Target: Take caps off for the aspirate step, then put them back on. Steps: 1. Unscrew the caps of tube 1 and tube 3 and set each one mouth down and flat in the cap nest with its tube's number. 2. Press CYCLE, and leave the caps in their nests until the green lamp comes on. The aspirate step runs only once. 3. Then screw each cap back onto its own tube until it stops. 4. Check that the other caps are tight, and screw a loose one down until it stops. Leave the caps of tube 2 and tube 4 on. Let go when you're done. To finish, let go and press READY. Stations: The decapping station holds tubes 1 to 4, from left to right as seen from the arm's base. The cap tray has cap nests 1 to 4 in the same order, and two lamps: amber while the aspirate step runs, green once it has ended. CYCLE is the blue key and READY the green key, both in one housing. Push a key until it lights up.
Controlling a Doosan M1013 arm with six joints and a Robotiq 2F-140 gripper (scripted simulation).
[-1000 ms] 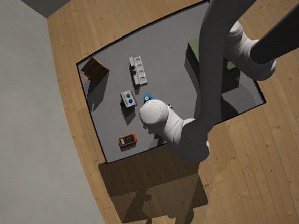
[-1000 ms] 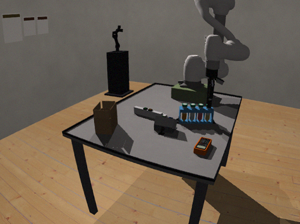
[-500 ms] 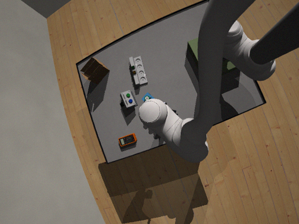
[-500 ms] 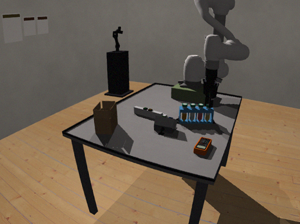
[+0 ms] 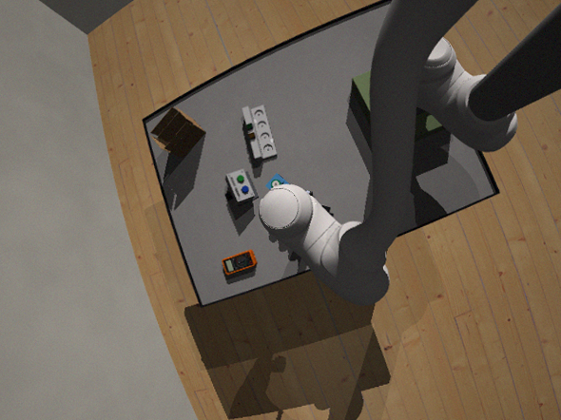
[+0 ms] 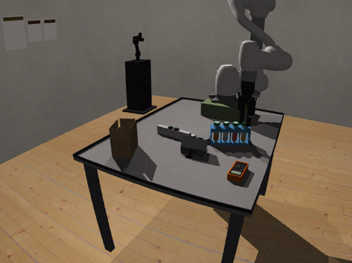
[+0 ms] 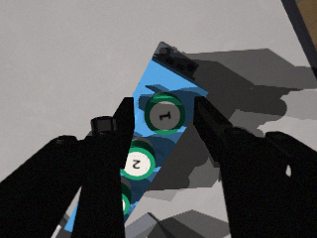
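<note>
The cap 1 lies 3 cm below my hand. The rest, counted from my hand: cap 2: 5 cm to the right, 3 cm below, 2 cm ahead; key housing: 22 cm to the right, 20 cm ahead, 9 cm below; blue key: 19 cm to the right, 18 cm ahead, 7 cm below.
</note>
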